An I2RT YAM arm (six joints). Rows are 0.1 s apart.
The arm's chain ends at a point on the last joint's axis. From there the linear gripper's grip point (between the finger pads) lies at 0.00 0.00 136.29 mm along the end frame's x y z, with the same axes.
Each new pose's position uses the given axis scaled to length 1; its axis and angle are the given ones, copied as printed.
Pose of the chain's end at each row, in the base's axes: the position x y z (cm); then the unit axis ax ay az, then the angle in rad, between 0 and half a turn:
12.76 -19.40 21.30 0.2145 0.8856 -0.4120 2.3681
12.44 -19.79 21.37 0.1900 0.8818 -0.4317 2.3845
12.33 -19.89 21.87 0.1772 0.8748 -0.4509 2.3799
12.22 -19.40 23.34 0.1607 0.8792 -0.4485 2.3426
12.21 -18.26 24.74 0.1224 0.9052 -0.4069 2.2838
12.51 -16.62 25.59 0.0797 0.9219 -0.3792 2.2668
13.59 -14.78 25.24 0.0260 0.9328 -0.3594 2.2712
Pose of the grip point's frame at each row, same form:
19.13 -29.97 15.52 0.2145 0.8856 -0.4120 2.3681
18.76 -30.53 15.85 0.1900 0.8818 -0.4317 2.3845
18.68 -30.82 16.78 0.1772 0.8748 -0.4509 2.3799
19.14 -30.09 18.49 0.1607 0.8792 -0.4485 2.3426
20.42 -27.83 19.56 0.1224 0.9052 -0.4069 2.2838
21.48 -25.27 20.07 0.0797 0.9219 -0.3792 2.2668
23.10 -22.57 19.35 0.0260 0.9328 -0.3594 2.2712

